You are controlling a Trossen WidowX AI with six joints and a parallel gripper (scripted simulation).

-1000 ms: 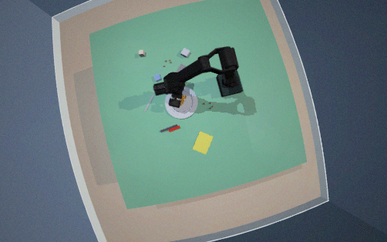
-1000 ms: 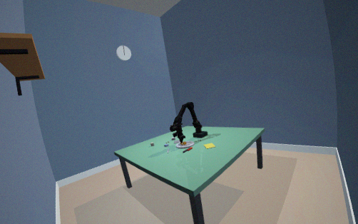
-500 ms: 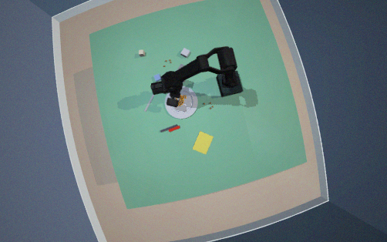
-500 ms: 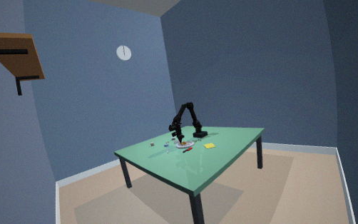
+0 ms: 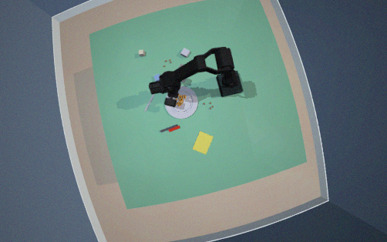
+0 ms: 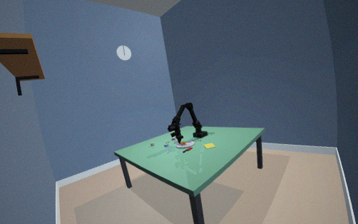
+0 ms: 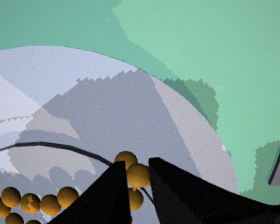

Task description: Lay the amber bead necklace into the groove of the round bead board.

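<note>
Right now my gripper tip is 30 mm past the round grey bead board, 60 mm to the right of it and 10 mm above it. From my gripper tip the other things lie so: grey rod (170 mm ahead, 50 mm to the left, 20 mm below); blue block (110 mm ahead, 110 mm to the right, 10 mm below); grey plate (50 mm behind, 130 mm to the right, 20 mm below).
</note>
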